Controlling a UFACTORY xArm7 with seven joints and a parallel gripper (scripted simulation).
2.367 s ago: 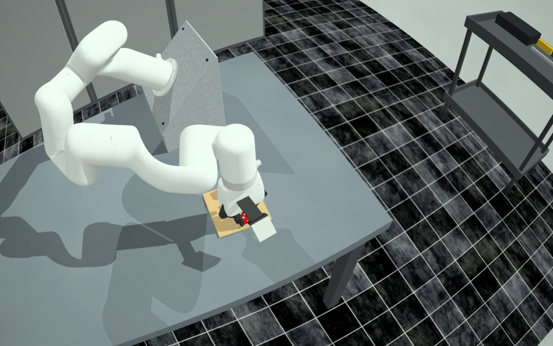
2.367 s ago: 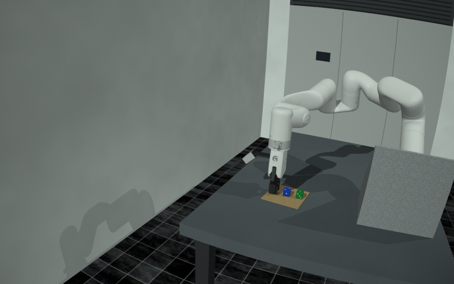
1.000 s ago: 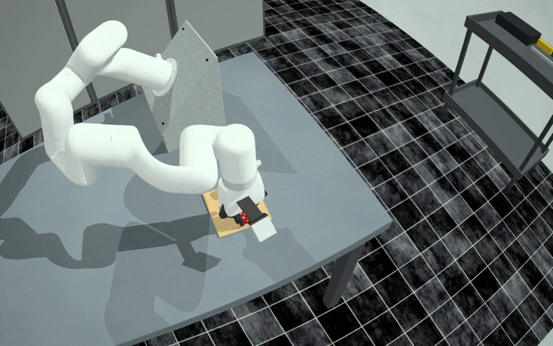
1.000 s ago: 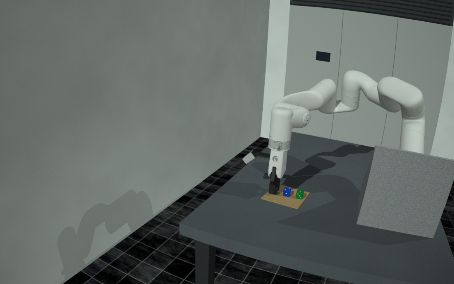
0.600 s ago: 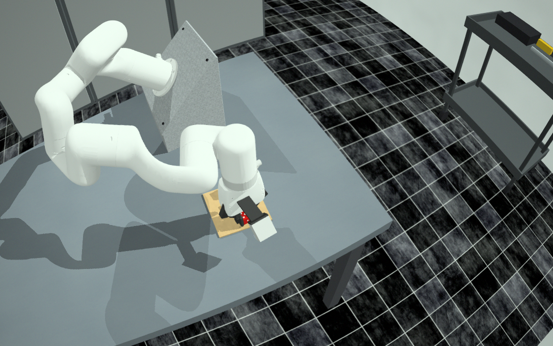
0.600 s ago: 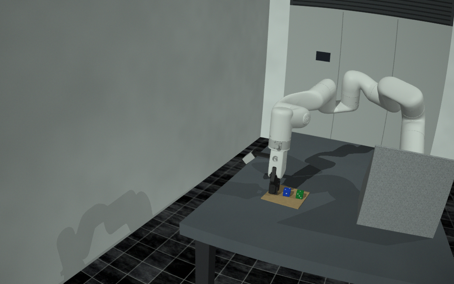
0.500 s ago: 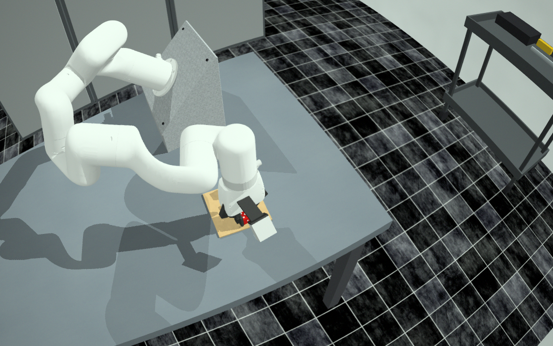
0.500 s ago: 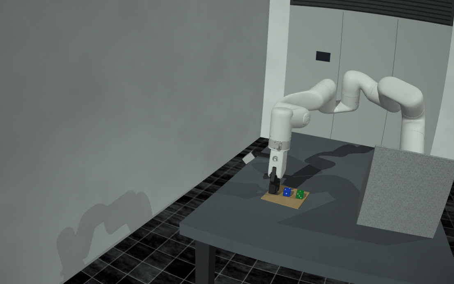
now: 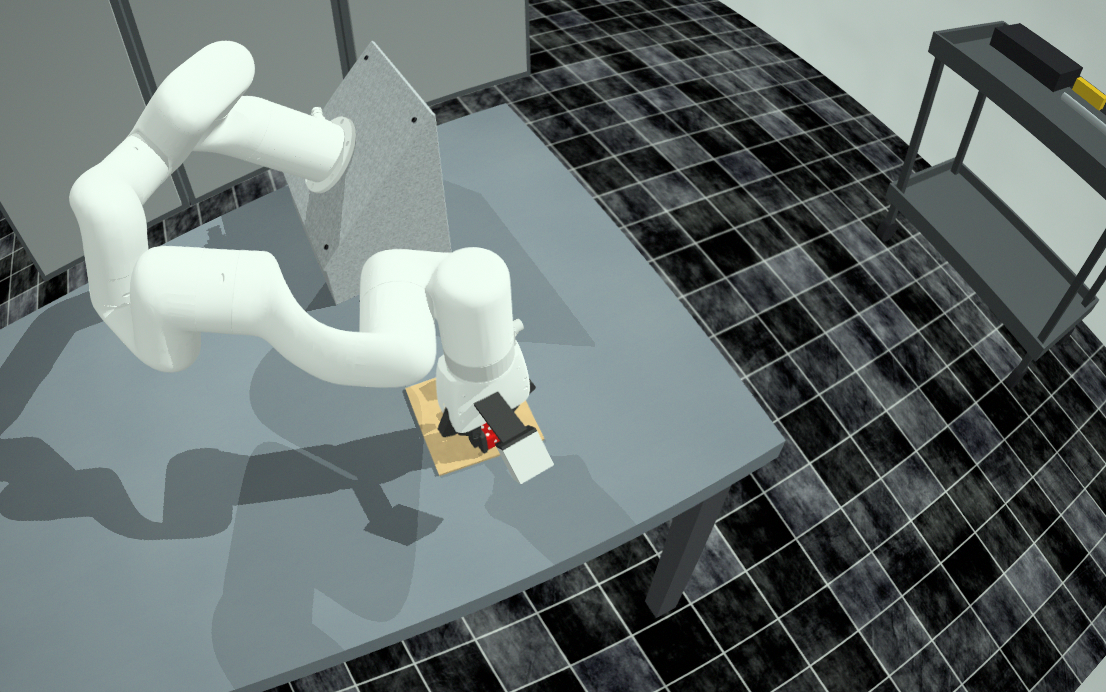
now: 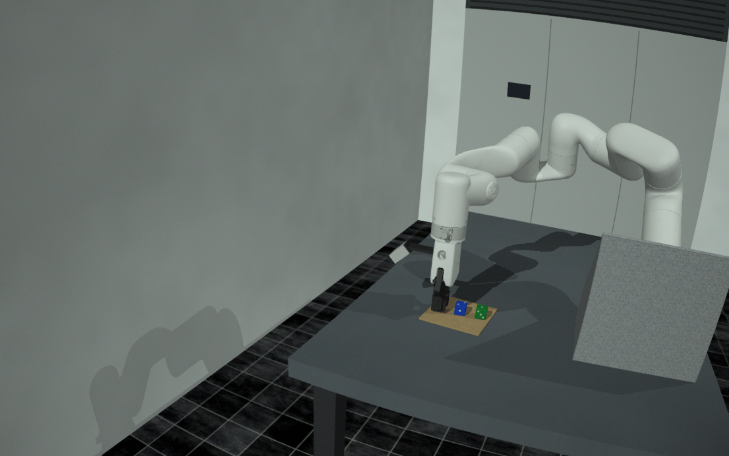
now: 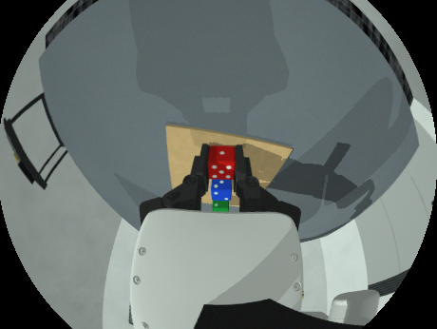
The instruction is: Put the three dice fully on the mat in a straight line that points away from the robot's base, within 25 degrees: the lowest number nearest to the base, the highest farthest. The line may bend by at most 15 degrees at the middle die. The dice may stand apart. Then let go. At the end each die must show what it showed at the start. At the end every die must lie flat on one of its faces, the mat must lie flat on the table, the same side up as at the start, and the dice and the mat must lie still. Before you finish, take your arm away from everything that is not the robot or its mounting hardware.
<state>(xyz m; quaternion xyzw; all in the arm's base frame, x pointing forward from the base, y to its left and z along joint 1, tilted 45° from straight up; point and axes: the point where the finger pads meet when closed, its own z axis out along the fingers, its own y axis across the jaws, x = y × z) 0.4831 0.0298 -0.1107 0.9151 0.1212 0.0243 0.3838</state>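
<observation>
The red die is 1 cm below my hand. From my hand the other things lie so: green die (9 cm behind, 2 cm to the right, 1 cm below); tan mat (5 cm behind, 3 cm below, 1 cm to the right); blue die (5 cm behind, 1 cm to the right, 1 cm below).
</observation>
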